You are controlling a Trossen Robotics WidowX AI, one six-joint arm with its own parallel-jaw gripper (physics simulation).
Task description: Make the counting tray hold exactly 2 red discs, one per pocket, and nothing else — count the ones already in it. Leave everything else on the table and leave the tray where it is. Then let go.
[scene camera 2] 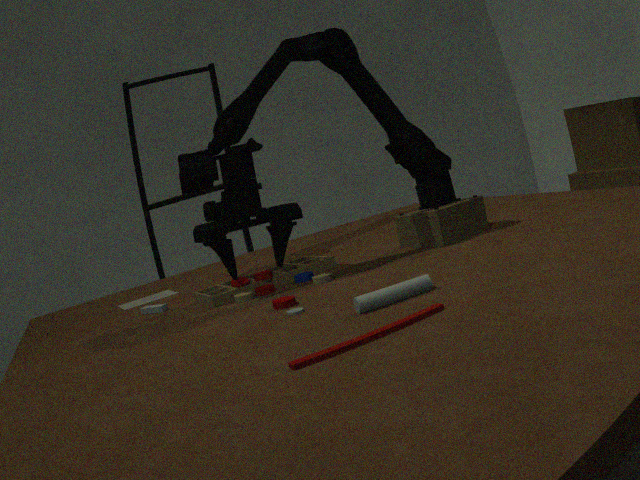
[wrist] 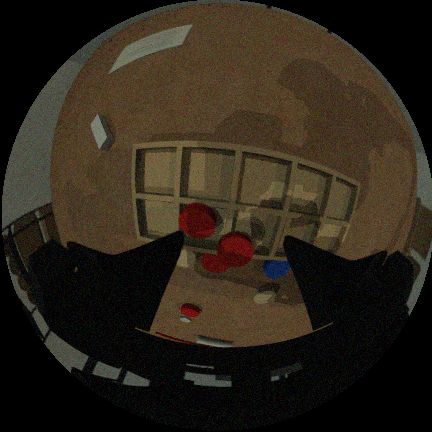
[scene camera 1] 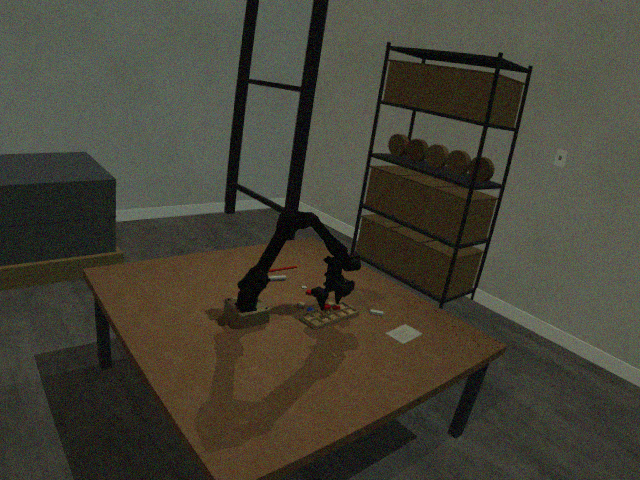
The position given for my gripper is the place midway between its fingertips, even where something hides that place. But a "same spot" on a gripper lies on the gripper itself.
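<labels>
I can see my gripper in scene camera 1 (329, 307), and it is there in scene camera 2 and in the wrist view as well. On my gripper, (scene camera 2: 280, 229) and (wrist: 316, 314) are the same spot.
</labels>
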